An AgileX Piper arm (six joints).
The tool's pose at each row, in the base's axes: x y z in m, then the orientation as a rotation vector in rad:
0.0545, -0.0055, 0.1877, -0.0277, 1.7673, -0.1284
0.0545, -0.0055, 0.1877, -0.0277, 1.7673, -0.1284
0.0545, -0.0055, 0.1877, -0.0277, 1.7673, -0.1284
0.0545, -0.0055, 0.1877, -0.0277, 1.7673, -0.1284
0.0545, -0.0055, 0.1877, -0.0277, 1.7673, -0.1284
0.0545, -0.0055, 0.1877, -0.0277, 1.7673, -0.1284
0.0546, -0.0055, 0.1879, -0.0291, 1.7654, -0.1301
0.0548, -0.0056, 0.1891, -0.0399, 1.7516, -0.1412
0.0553, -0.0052, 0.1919, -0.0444, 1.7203, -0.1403
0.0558, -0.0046, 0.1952, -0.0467, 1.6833, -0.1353
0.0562, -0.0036, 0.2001, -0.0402, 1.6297, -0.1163
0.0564, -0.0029, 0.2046, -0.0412, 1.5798, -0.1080
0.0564, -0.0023, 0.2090, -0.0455, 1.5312, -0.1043
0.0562, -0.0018, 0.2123, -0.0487, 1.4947, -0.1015
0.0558, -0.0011, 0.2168, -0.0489, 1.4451, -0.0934
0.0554, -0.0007, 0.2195, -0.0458, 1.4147, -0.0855
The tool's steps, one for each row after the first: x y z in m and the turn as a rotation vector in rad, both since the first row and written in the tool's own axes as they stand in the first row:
0.0000, 0.0000, 0.0000, 0.0000, 0.0000, 0.0000
0.0000, 0.0000, 0.0000, 0.0000, 0.0000, 0.0000
0.0000, 0.0000, 0.0000, 0.0000, 0.0000, 0.0000
0.0000, 0.0000, 0.0000, 0.0000, 0.0000, 0.0000
0.0000, 0.0000, 0.0000, 0.0000, 0.0000, 0.0000
-0.0002, 0.0000, 0.0001, 0.0005, -0.0019, -0.0018
-0.0014, -0.0002, 0.0000, 0.0028, -0.0156, -0.0151
-0.0043, -0.0001, -0.0001, 0.0014, -0.0470, -0.0170
-0.0077, 0.0002, -0.0002, -0.0012, -0.0842, -0.0151
-0.0126, 0.0007, -0.0009, -0.0076, -0.1383, 0.0011
-0.0171, 0.0010, -0.0016, -0.0111, -0.1885, 0.0061
-0.0214, 0.0011, -0.0025, -0.0135, -0.2373, 0.0061
-0.0247, 0.0013, -0.0034, -0.0153, -0.2739, 0.0061
-0.0290, 0.0015, -0.0047, -0.0184, -0.3238, 0.0115
-0.0316, 0.0016, -0.0056, -0.0206, -0.3543, 0.0189

